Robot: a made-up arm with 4 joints.
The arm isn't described. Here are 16 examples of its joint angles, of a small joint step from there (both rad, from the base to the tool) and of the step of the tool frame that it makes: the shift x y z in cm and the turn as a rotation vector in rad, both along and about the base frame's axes.
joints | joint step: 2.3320 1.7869 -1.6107 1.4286 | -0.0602 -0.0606 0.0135 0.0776
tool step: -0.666 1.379 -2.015 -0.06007 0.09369 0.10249
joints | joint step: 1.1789 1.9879 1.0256 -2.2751 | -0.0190 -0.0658 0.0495 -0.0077
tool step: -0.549 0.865 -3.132 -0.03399 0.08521 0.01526
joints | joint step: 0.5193 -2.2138 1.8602 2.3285 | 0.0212 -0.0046 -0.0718 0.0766
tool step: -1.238 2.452 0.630 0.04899 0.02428 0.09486
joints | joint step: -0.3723 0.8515 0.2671 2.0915 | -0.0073 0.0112 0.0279 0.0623
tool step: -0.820 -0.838 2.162 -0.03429 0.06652 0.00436
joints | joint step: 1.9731 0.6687 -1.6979 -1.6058 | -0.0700 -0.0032 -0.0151 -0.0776
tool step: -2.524 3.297 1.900 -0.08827 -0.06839 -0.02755
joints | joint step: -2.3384 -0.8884 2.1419 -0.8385 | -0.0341 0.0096 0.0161 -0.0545
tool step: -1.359 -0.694 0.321 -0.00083 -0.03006 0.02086
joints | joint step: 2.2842 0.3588 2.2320 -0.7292 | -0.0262 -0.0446 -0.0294 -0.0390
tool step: -0.507 1.977 -2.125 -0.06170 0.04987 0.05834
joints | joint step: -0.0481 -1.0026 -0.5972 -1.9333 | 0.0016 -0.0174 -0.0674 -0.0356
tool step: 2.368 2.359 -1.718 -0.05854 0.04198 0.00163
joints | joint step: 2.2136 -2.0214 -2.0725 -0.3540 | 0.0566 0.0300 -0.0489 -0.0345
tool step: 1.991 3.148 0.880 0.09292 -0.06990 -0.00821
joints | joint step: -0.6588 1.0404 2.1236 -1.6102 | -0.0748 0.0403 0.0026 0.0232
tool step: 1.229 1.830 0.330 -0.06285 0.03567 0.04844
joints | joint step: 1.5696 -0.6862 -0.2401 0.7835 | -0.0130 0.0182 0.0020 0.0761
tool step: -2.030 1.468 1.351 0.03488 0.00026 0.05637
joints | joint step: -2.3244 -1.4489 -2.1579 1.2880 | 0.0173 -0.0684 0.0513 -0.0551
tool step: 0.050 0.839 2.012 0.05101 0.01692 0.05040
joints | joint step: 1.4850 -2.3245 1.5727 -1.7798 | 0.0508 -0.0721 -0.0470 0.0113
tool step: 2.619 -4.870 0.839 0.08433 0.06268 0.02920
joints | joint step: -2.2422 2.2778 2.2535 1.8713 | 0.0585 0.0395 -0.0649 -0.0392
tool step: 0.163 -1.919 3.235 0.08386 0.04513 0.04652
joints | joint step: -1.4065 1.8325 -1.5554 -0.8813 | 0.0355 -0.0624 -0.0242 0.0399
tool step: 1.054 -0.032 -2.578 0.04087 -0.10489 0.00469
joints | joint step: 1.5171 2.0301 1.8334 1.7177 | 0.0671 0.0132 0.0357 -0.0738
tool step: -1.533 1.156 0.207 0.03280 0.05817 0.02153
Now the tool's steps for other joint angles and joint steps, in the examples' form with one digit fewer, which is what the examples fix.
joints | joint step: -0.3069 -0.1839 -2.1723 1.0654 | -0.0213 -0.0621 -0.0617 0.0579
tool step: -2.50 3.28 0.39 -0.0889 -0.0533 -0.0970
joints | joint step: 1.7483 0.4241 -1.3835 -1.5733 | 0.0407 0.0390 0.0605 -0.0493
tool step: -2.99 -3.83 -5.49 0.0999 -0.0887 -0.0011
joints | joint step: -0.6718 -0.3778 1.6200 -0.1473 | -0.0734 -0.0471 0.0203 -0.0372
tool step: -1.01 -0.53 0.76 -0.0538 -0.0593 -0.0601
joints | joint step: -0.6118 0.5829 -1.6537 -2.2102 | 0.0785 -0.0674 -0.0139 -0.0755
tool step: 0.16 0.20 2.18 0.0631 0.0030 0.0074
